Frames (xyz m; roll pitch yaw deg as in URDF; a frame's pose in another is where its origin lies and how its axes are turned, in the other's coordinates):
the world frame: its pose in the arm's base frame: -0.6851 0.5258 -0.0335 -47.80 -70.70 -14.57
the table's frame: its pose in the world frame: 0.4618 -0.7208 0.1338 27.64 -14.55 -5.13
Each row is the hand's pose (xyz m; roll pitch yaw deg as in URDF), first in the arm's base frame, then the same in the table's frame.
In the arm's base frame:
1: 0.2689 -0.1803 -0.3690 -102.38 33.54 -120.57
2: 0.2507 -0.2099 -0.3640 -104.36 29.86 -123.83
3: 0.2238 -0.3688 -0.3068 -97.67 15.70 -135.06
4: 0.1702 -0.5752 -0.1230 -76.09 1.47 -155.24
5: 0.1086 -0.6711 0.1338 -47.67 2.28 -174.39
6: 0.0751 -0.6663 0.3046 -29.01 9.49 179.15
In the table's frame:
1: -0.8202 0.5990 -1.5133 167.93 4.75 -132.28
2: -0.8205 0.5639 -1.5148 167.87 1.90 -128.66
3: -0.7832 0.4100 -1.5793 178.06 -9.49 -115.30
4: -0.6291 0.1829 -1.6422 -161.86 -30.74 -102.28
5: -0.3931 0.0309 -1.6326 -130.50 -49.71 -105.80
6: -0.2283 -0.0099 -1.5937 -100.29 -54.39 -119.57

